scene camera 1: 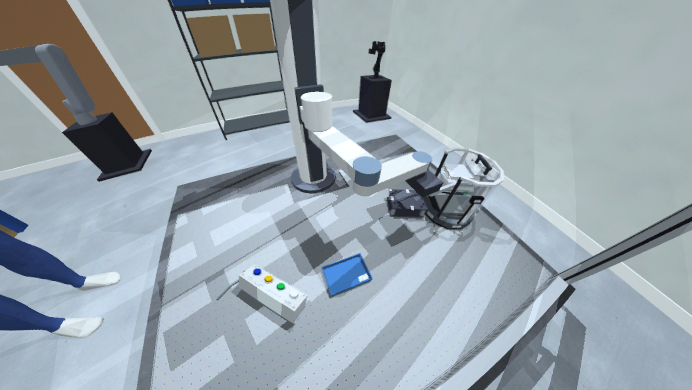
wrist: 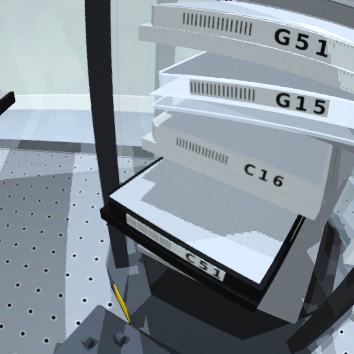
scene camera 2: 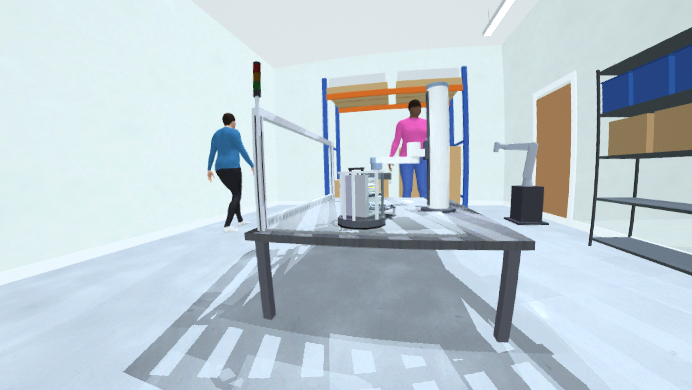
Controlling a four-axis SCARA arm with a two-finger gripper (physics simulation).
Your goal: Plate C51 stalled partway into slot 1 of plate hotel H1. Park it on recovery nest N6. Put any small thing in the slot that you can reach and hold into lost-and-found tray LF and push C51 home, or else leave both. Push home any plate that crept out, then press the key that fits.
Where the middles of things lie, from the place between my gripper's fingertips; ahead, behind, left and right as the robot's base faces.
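The blue pad [scene camera 1: 340, 276] is a good way ahead of my gripper, a long way to the right of it and a good bit below it. Then there is the round plate rack [scene camera 1: 456, 210]: my gripper is 6 cm short of it, 7 cm above it and 7 cm to the right of it. Going by their middles, the rack is the nearest to my gripper of the things named here.
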